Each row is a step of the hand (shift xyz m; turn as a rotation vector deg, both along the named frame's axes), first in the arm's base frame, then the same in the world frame.
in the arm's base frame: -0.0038 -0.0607 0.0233 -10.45 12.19 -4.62
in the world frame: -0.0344 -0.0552 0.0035 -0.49 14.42 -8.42
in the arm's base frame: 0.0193 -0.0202 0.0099 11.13 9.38 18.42
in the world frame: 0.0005 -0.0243 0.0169 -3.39 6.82 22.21
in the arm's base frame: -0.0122 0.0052 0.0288 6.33 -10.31 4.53
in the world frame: -0.0271 0.0105 0.0126 -1.67 -11.41 5.82
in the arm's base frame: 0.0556 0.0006 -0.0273 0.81 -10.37 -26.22
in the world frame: 0.0561 -0.0177 0.0195 16.52 -11.82 -19.57
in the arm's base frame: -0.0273 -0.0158 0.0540 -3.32 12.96 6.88
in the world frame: -0.0603 -0.0034 0.0163 -3.78 13.78 4.71
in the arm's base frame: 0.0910 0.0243 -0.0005 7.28 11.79 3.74
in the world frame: 0.0663 -0.0040 0.0668 5.12 9.31 9.65
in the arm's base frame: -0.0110 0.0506 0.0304 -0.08 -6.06 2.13
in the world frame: -0.0160 0.0534 0.0222 -3.10 -5.61 0.42
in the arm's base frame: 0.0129 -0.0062 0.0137 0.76 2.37 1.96
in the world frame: -0.0028 -0.0089 0.0175 -0.29 2.16 2.30
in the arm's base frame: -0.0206 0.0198 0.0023 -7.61 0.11 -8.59
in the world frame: -0.0101 0.0251 -0.0093 1.13 1.81 -11.28
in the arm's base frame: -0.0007 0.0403 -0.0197 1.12 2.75 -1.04
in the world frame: 0.0238 0.0373 -0.0075 2.17 2.22 0.51
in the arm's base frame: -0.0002 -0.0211 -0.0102 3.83 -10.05 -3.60
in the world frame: 0.0018 -0.0207 -0.0108 2.52 -10.95 -1.56
